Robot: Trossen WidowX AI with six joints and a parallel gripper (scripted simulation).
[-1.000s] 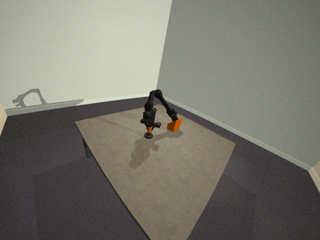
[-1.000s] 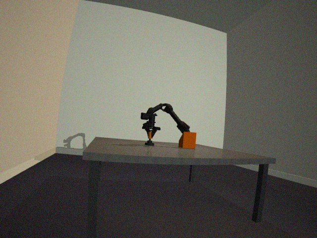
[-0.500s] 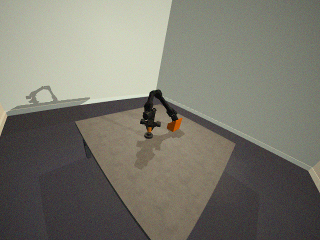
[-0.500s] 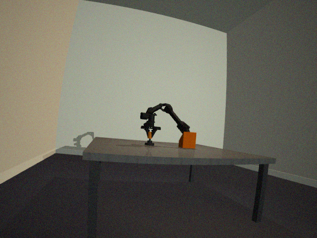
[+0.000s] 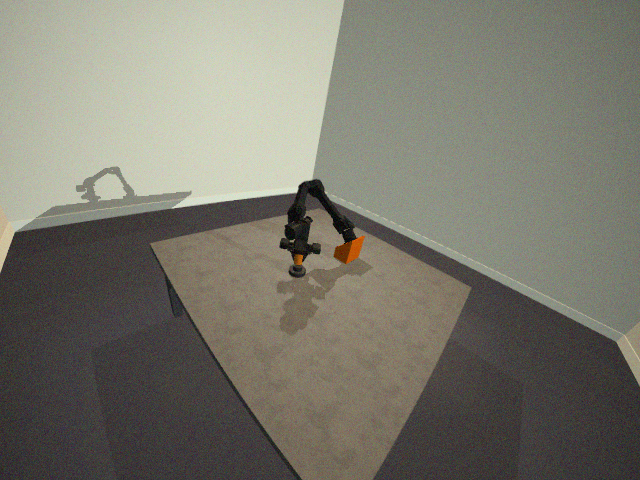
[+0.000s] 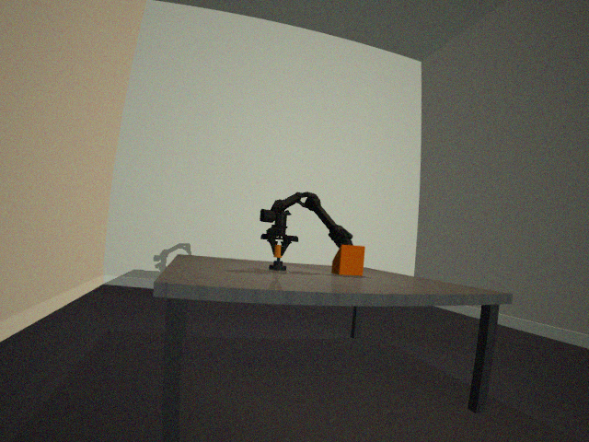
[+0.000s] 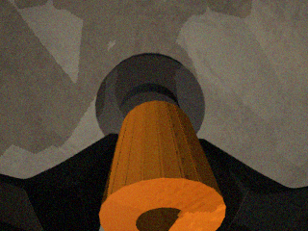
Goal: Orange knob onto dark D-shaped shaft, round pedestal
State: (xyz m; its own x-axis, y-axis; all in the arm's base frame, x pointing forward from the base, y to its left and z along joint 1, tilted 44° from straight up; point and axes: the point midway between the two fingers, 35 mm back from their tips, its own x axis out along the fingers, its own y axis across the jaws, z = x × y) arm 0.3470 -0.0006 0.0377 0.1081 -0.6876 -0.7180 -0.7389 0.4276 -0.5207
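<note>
The pedestal lies 4 cm below my gripper tip. From my gripper tip the other things lie so: orange knob 2 cm above.
</note>
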